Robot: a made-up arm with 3 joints. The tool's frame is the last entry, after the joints.
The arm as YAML. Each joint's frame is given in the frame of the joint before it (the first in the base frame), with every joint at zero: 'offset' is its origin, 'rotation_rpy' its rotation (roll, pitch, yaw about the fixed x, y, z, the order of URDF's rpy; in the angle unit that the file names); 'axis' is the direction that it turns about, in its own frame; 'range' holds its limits. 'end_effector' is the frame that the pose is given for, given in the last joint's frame.
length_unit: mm
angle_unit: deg
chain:
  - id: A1
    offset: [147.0, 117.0, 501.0]
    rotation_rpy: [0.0, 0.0, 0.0]
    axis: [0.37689, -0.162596, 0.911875]
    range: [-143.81, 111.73]
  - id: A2
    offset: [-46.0, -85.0, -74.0]
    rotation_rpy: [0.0, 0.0, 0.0]
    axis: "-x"
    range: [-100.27, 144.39]
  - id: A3
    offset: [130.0, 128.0, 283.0]
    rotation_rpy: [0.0, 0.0, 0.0]
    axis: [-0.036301, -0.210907, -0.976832]
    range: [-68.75, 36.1]
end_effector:
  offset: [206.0, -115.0, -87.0]
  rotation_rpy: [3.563, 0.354, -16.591]
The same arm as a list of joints. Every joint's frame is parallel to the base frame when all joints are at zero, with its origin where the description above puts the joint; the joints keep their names.
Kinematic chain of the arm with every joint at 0, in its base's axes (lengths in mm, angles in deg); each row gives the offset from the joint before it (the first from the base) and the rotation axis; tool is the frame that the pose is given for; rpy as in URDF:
A1: xyz 147 117 501 axis 0.37689 -0.162596 0.911875
A2: xyz -46 -85 -74 axis -x
A3: xyz 130 128 283 axis -0.036301 -0.210907 -0.976832
tool: xyz 206 -115 -87 rpy 3.56 0.35 -16.59
Joint limits (deg, base to tool): -143.81..111.73 -100.27..144.39 -68.75..36.1

